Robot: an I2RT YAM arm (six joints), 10 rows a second.
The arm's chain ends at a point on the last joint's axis. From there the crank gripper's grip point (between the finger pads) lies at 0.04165 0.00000 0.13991 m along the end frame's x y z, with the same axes.
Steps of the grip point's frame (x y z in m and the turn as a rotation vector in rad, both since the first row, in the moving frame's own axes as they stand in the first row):
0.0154, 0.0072, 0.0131, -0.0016, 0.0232, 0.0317
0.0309, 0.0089, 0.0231, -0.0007, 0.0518, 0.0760
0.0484, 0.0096, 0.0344, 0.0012, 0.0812, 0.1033
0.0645, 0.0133, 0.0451, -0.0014, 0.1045, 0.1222
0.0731, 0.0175, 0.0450, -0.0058, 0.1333, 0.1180
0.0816, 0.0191, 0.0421, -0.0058, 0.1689, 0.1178
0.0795, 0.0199, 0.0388, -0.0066, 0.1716, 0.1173
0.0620, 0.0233, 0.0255, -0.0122, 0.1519, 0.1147
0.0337, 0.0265, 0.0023, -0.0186, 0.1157, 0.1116
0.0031, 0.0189, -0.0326, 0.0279, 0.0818, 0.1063
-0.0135, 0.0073, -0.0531, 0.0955, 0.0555, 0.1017
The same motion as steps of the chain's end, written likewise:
0.0122, 0.0056, 0.0141, -0.0016, 0.0232, 0.0317
0.0238, 0.0054, 0.0254, -0.0007, 0.0518, 0.0760
0.0374, 0.0049, 0.0382, 0.0012, 0.0812, 0.1033
0.0505, 0.0071, 0.0502, -0.0014, 0.1045, 0.1222
0.0553, 0.0107, 0.0518, -0.0058, 0.1333, 0.1180
0.0591, 0.0121, 0.0511, -0.0058, 0.1689, 0.1178
0.0566, 0.0128, 0.0480, -0.0066, 0.1716, 0.1173
0.0417, 0.0157, 0.0334, -0.0122, 0.1519, 0.1147
0.0183, 0.0184, 0.0081, -0.0186, 0.1157, 0.1116
-0.0081, 0.0177, -0.0287, 0.0279, 0.0818, 0.1063
-0.0216, 0.0159, -0.0501, 0.0955, 0.0555, 0.1017

